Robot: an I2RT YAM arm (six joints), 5 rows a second.
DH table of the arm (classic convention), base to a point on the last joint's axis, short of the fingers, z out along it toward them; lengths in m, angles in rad. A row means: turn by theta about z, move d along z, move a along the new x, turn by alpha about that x. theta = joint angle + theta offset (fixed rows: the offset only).
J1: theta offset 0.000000; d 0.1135; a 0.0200; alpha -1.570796
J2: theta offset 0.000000; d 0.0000; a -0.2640; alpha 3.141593
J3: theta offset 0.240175; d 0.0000; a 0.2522; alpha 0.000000
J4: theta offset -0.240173; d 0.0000; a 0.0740; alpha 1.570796
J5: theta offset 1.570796; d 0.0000; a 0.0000; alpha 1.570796
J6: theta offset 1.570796; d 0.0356; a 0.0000; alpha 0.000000
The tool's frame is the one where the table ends.
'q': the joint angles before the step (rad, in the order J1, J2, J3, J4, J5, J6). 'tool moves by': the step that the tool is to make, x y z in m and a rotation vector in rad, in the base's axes. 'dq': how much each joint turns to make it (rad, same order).
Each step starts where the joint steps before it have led.
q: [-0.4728 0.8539 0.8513 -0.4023 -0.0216 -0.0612]
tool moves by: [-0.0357 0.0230 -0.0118 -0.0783 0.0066 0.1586]
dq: [0.0001 -0.1975 -0.0982 -0.0798 -0.1184 -0.1285]
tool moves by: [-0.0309 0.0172 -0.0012 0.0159 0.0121 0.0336]
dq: [0.0005 -0.1420 -0.0045 -0.1563 -0.0339 -0.0048]
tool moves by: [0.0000 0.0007 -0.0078 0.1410 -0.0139 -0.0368]
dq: [-0.0009 -0.0067 -0.0229 -0.0104 -0.0207 0.1374]
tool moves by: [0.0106 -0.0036 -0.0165 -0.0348 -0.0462 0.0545]
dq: [0.0002 -0.0009 -0.0937 0.1431 -0.0459 -0.0313]
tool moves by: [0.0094 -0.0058 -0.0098 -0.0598 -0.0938 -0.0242]
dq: [0.0003 -0.0002 -0.0881 0.1982 0.0266 -0.0022]
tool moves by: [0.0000 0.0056 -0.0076 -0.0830 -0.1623 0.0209]
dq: [0.0429 -0.0712 -0.1135 0.2246 0.0222 0.0000]
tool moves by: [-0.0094 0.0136 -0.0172 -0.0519 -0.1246 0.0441]
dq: [0.0805 -0.1405 -0.1294 0.1239 0.0363 0.0000]
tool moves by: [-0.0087 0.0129 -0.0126 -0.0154 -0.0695 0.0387]
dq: [0.1056 -0.1286 -0.0764 0.0188 0.0671 0.0000]
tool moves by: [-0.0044 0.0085 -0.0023 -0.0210 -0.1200 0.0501]
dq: [0.0797 -0.0718 -0.0578 0.1076 0.0297 -0.0016]
